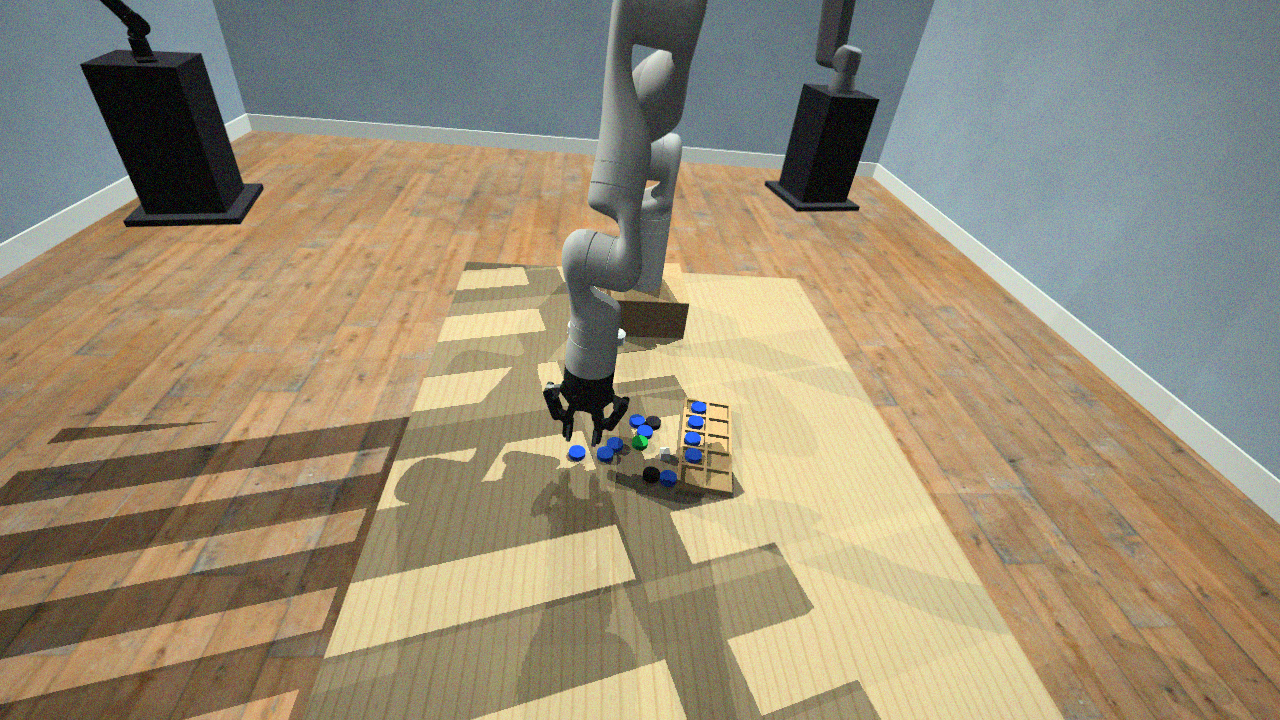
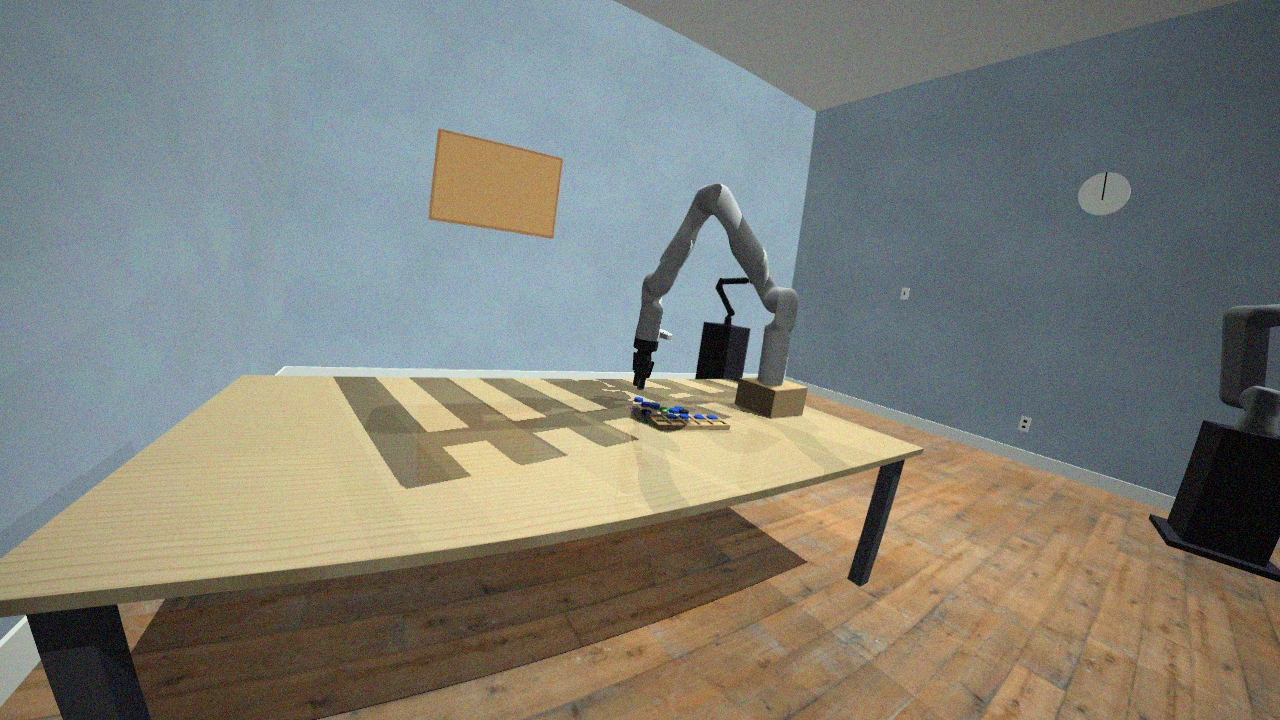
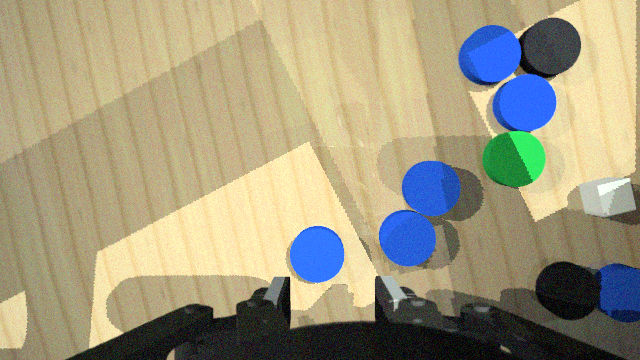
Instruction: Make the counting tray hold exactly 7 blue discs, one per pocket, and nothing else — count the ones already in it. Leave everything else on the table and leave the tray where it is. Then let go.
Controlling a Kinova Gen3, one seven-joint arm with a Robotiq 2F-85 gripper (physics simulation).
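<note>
The wooden counting tray (image 1: 716,490) (image 2: 711,427) lies right of the loose pieces. In its left column every pocket but the front one holds a blue disc (image 1: 692,437); its right column looks empty. My gripper (image 1: 581,440) (image 2: 639,386) (image 3: 332,298) is part open and empty, above the table by the leftmost loose blue disc (image 1: 577,452) (image 3: 317,254). Two touching blue discs (image 1: 605,454) (image 3: 407,238) lie just right of it. Two more blue discs (image 1: 636,420) (image 3: 524,103) lie farther back. Another blue disc (image 1: 668,478) (image 3: 620,292) lies at the tray's front left.
A green disc (image 1: 640,442) (image 3: 514,159) touches one of the back blue discs. One black disc (image 1: 653,422) (image 3: 550,47) lies beside them, another black disc (image 1: 650,474) (image 3: 568,290) by the front blue disc. A white cube (image 1: 665,454) (image 3: 607,196) lies left of the tray.
</note>
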